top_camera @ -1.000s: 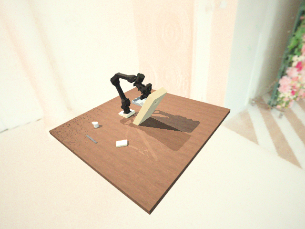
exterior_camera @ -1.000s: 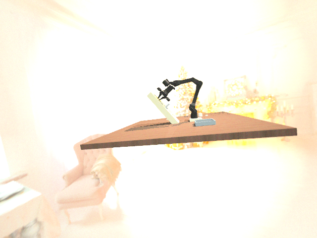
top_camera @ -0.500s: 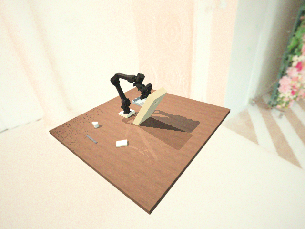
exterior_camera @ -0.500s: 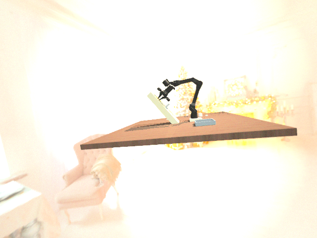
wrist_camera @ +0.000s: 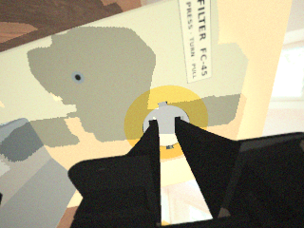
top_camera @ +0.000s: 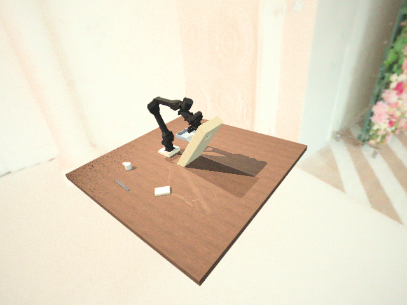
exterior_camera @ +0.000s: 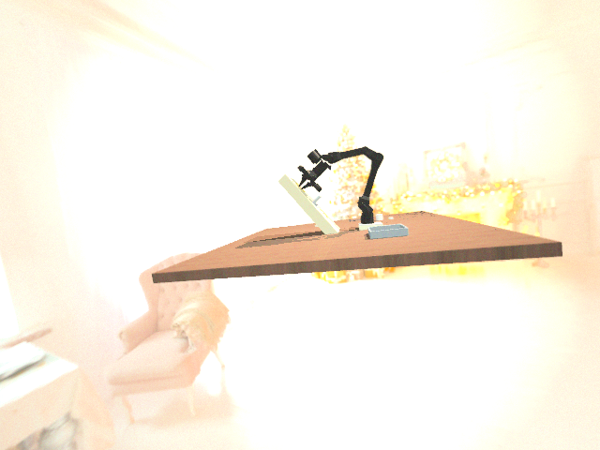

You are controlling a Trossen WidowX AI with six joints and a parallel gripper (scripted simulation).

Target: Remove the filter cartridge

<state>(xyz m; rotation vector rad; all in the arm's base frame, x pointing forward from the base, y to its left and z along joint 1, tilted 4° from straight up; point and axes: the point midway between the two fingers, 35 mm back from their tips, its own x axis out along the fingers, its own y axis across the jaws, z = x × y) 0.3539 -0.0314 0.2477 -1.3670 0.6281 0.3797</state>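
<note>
Right now my gripper tip is 1 cm short of the round white filter cartridge and 1 cm above it. Also, from my gripper tip: light blue tray: 40 cm behind, 33 cm to the left, 27 cm below; then flat white block: 10 cm behind, 35 cm to the right, 27 cm below.
</note>
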